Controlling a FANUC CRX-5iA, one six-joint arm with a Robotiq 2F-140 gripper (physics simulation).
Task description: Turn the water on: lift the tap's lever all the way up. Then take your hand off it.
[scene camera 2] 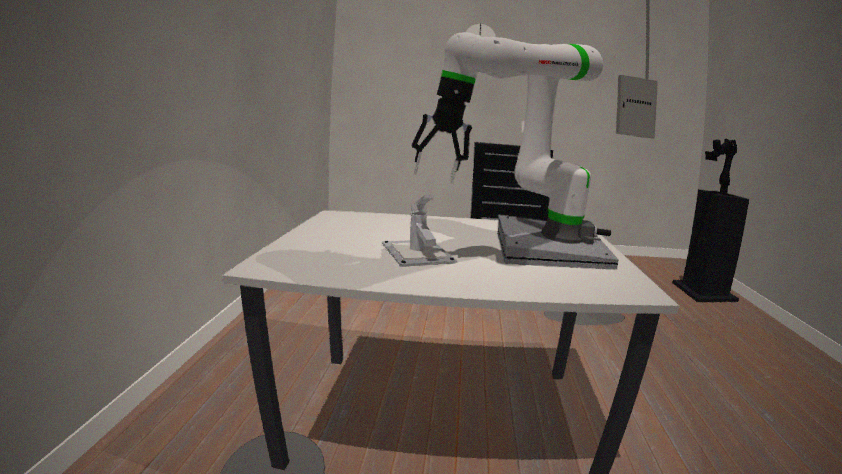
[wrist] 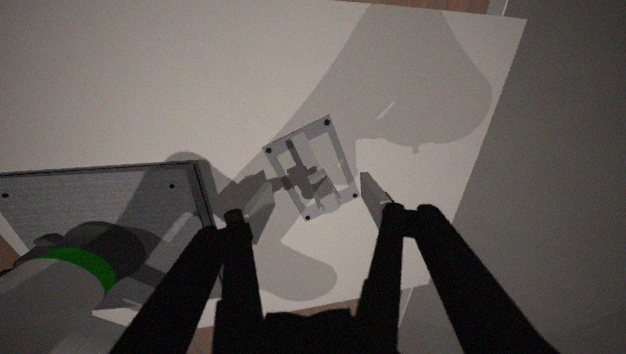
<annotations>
My gripper shows in scene camera 2 and in the wrist view. One and the same spot on my gripper: (wrist: 478,307) is (scene camera 2: 424,126).
</annotations>
